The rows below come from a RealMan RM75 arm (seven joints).
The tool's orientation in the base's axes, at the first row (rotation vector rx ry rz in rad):
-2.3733, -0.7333, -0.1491
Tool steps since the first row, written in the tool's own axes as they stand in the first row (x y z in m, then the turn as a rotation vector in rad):
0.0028, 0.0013, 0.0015, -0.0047, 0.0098, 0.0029
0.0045, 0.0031, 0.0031, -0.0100, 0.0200, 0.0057
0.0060, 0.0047, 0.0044, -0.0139, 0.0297, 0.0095
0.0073, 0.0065, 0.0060, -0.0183, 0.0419, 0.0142
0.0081, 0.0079, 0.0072, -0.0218, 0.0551, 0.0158
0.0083, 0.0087, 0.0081, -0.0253, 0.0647, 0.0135
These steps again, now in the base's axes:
0.0029, 0.0014, -0.0011, 0.0011, -0.0067, -0.0090
0.0052, 0.0020, -0.0029, 0.0020, -0.0140, -0.0183
0.0072, 0.0025, -0.0044, 0.0037, -0.0197, -0.0277
0.0092, 0.0029, -0.0062, 0.0062, -0.0266, -0.0393
0.0105, 0.0031, -0.0077, 0.0103, -0.0357, -0.0488
0.0110, 0.0033, -0.0088, 0.0128, -0.0449, -0.0532

